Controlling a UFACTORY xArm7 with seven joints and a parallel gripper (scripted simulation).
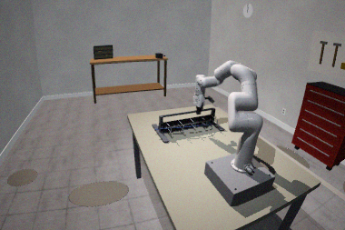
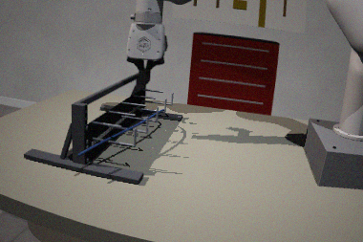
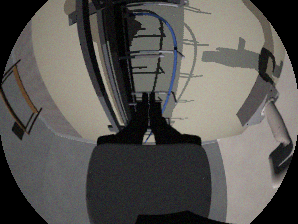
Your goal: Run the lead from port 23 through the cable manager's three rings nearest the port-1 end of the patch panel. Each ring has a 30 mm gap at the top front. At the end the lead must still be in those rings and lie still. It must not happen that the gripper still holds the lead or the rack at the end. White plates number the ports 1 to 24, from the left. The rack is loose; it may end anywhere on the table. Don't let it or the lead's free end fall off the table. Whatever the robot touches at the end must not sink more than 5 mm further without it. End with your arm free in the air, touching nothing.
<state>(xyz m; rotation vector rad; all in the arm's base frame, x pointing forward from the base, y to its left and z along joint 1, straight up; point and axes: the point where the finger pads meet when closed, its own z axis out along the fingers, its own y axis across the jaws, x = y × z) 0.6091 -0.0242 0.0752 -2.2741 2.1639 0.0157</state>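
My hand is 60 mm short of the rack, 50 mm to the right of it and 100 mm above it.
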